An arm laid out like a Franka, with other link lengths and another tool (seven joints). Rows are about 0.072 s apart.
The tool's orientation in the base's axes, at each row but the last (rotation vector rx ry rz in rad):
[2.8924 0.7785 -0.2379]
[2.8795 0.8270 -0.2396]
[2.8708 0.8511 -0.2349]
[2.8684 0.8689 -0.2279]
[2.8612 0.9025 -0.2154]
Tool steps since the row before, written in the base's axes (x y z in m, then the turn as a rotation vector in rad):
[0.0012 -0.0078 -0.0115 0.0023 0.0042 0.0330]
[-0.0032 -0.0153 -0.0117 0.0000 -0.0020 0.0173]
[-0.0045 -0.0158 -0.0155 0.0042 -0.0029 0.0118]
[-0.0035 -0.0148 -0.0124 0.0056 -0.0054 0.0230]
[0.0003 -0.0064 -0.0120 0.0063 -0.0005 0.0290]
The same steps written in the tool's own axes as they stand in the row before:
[-0.0006 0.0063 0.0125 -0.0022 0.0006 -0.0333]
[-0.0083 0.0101 0.0145 -0.0043 0.0032 -0.0166]
[-0.0092 0.0093 0.0184 -0.0003 0.0058 -0.0115]
[-0.0086 0.0092 0.0151 -0.0025 0.0096 -0.0222]
[-0.0012 0.0044 0.0128 -0.0003 0.0065 -0.0290]

